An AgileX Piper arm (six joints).
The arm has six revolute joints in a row. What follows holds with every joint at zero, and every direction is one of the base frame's. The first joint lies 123 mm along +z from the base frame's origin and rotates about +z. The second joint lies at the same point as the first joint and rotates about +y. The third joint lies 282.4 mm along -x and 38.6 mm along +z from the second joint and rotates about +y. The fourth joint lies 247.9 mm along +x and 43.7 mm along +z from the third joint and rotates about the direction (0.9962, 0, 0.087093). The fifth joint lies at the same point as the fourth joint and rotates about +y. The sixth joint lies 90.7 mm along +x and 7.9 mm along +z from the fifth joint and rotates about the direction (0.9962, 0, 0.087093). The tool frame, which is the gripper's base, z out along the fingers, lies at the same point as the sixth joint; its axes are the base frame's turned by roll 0, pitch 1.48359 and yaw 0 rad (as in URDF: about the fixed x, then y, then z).
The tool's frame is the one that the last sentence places.
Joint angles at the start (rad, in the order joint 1, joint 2, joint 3, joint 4, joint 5, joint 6):
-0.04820, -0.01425, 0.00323, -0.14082, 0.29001, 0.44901
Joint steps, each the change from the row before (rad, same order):
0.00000, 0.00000, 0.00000, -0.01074, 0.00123, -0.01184
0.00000, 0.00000, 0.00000, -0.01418, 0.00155, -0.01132
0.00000, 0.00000, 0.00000, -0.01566, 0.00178, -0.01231
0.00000, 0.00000, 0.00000, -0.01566, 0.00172, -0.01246
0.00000, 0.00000, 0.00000, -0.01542, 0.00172, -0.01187
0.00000, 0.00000, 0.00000, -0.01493, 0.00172, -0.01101
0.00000, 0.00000, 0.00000, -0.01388, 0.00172, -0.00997
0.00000, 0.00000, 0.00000, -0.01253, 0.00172, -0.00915
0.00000, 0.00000, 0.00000, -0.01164, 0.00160, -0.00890
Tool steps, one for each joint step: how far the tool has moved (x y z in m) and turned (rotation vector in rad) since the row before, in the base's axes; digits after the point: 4 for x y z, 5 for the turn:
0.0000, -0.0003, -0.0001, -0.02218, 0.00278, 0.00100
-0.0001, -0.0004, -0.0001, -0.02506, 0.00326, 0.00051
-0.0001, -0.0004, -0.0001, -0.02748, 0.00370, 0.00050
-0.0001, -0.0004, -0.0001, -0.02762, 0.00371, 0.00052
-0.0001, -0.0004, -0.0001, -0.02679, 0.00369, 0.00041
-0.0001, -0.0004, -0.0001, -0.02546, 0.00362, 0.00028
-0.0001, -0.0004, -0.0001, -0.02339, 0.00349, 0.00016
-0.0001, -0.0004, -0.0001, -0.02124, 0.00336, 0.00012
-0.0001, -0.0003, -0.0001, -0.02012, 0.00320, 0.00018

